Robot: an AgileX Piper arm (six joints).
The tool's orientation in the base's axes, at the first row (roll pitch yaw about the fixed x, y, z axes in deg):
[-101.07 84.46 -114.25]
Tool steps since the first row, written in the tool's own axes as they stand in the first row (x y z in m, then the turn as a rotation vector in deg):
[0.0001 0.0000 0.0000 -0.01 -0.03 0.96]
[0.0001 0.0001 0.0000 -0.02 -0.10 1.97]
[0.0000 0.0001 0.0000 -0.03 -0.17 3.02]
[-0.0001 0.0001 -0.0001 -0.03 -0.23 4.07]
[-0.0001 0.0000 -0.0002 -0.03 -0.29 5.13]
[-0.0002 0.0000 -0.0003 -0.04 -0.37 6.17]
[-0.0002 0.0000 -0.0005 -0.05 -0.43 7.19]
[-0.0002 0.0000 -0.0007 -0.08 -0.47 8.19]
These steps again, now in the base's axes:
[0.0000 0.0000 -0.0001 0.93 -0.25 0.00]
[0.0000 0.0001 -0.0001 1.90 -0.55 -0.01]
[0.0000 0.0001 0.0000 2.90 -0.85 -0.01]
[-0.0001 0.0001 0.0001 3.91 -1.15 -0.02]
[-0.0002 0.0001 0.0001 4.93 -1.45 -0.04]
[-0.0003 0.0001 0.0002 5.92 -1.77 -0.04]
[-0.0005 0.0001 0.0002 6.90 -2.06 -0.04]
[-0.0007 0.0002 0.0002 7.87 -2.32 -0.03]

